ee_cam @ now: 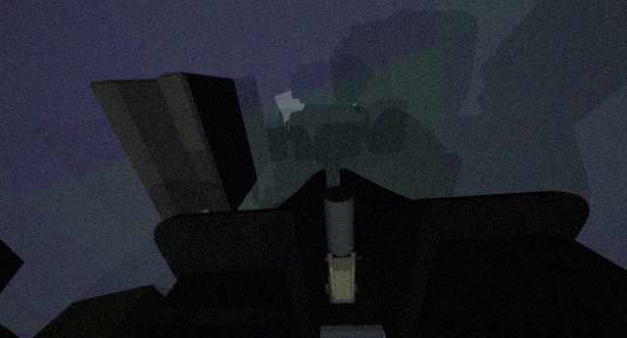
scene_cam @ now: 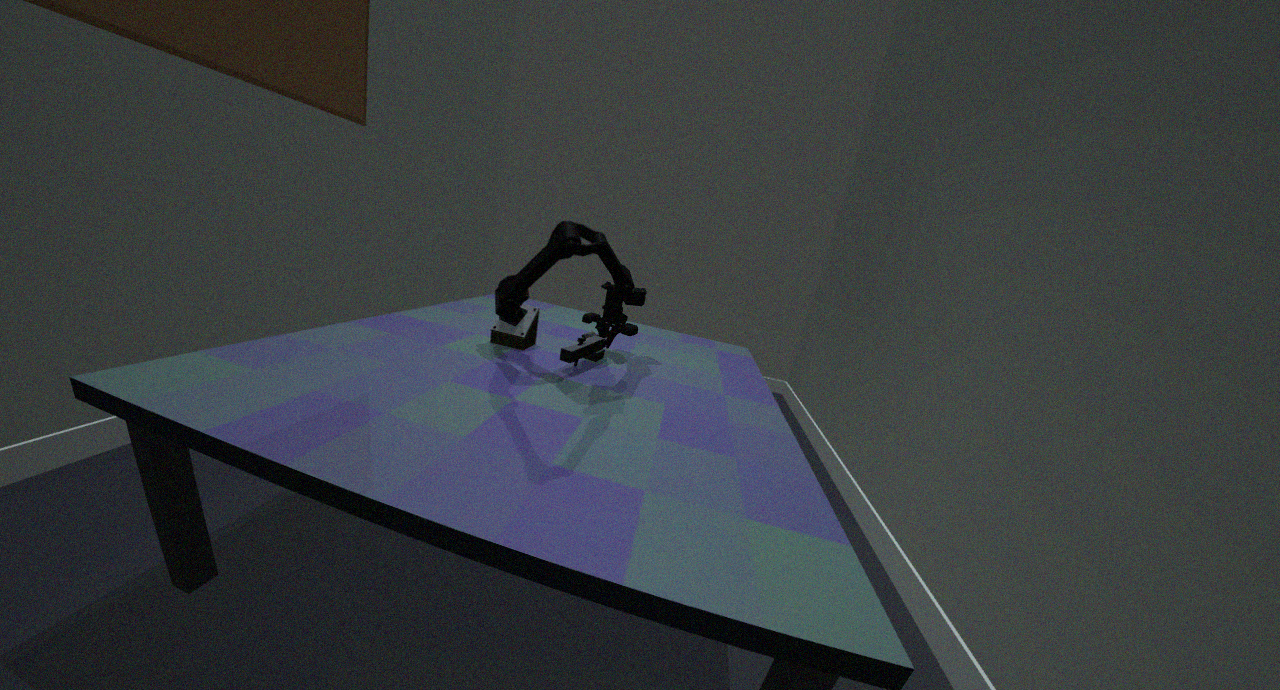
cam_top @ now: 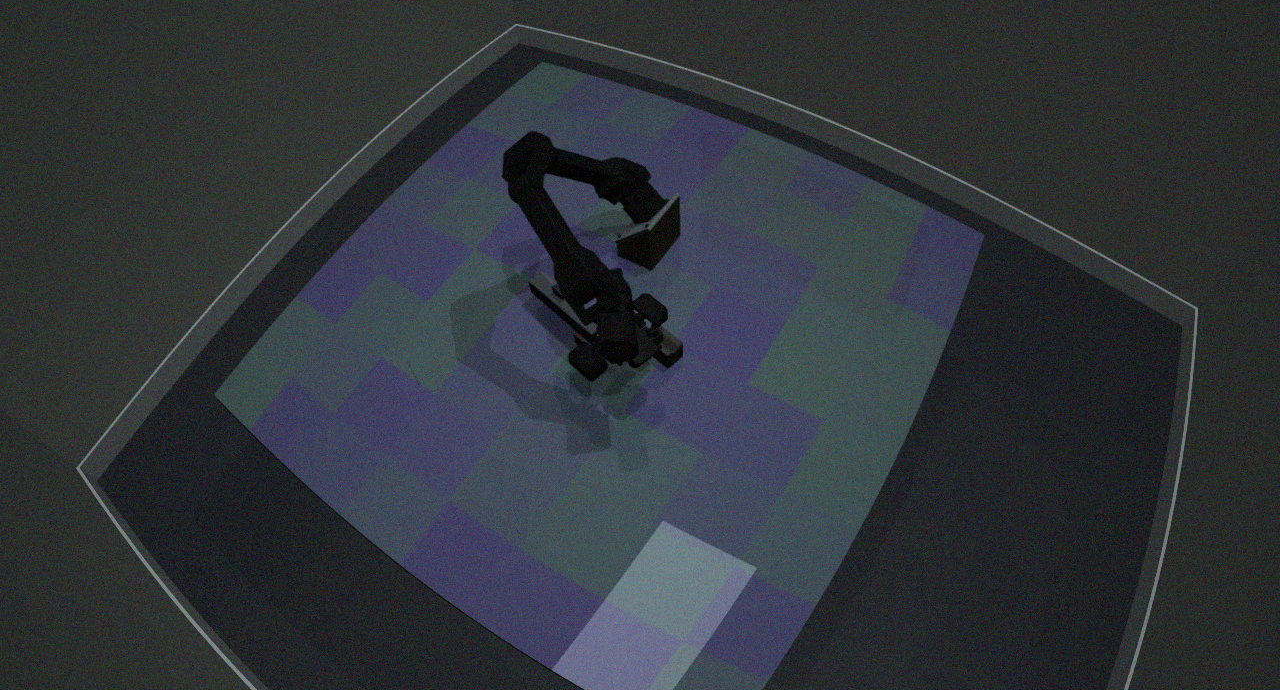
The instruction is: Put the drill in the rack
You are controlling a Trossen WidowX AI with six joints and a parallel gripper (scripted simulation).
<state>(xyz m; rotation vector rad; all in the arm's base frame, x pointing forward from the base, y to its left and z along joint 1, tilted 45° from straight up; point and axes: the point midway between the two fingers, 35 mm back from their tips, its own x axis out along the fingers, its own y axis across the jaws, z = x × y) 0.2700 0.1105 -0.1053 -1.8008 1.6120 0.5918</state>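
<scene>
Right now the drill is 50 mm to the right of my gripper tip and 30 mm above it. From my gripper tip the other things lie so: dark key: 20 mm behind, 170 mm to the right, 30 mm above; then grey holder block: 10 mm behind, 140 mm to the right, 20 mm above.
</scene>
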